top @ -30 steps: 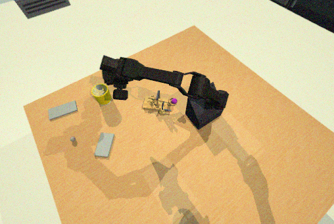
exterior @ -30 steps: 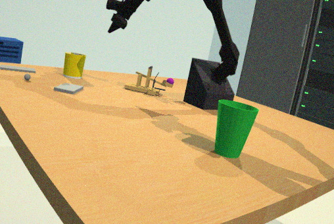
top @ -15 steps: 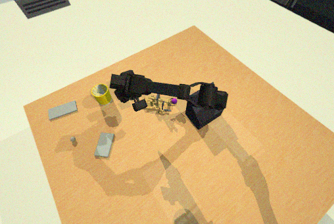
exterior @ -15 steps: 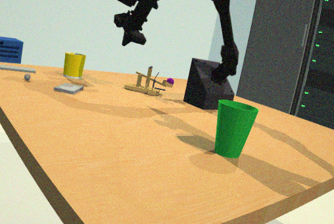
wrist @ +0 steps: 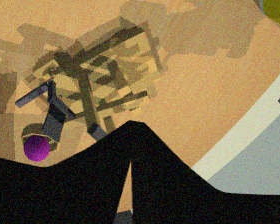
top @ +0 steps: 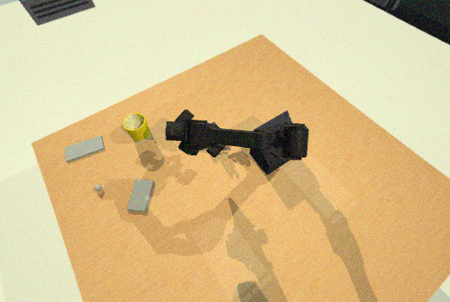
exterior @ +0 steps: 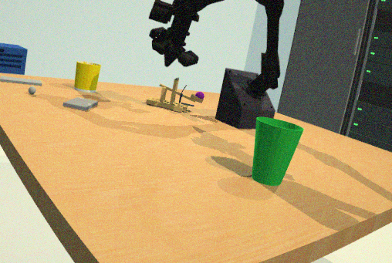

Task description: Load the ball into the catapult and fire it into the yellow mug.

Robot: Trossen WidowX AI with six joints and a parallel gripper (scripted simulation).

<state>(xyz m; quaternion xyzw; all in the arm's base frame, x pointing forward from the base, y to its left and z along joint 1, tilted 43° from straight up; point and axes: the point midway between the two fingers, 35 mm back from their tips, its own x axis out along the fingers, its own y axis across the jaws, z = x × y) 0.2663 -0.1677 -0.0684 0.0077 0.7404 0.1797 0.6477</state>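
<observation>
Now: gripper tip 130 mm past the purple ball, 80 mm above it and 50 mm to the right of it. Also, from my gripper tip: yellow mug: 250 mm to the right, 170 mm ahead, 120 mm below; small grey ball: 410 mm ahead, 130 mm below, 120 mm to the right; wooden catapult: 90 mm below, 80 mm behind, 10 mm to the left.
</observation>
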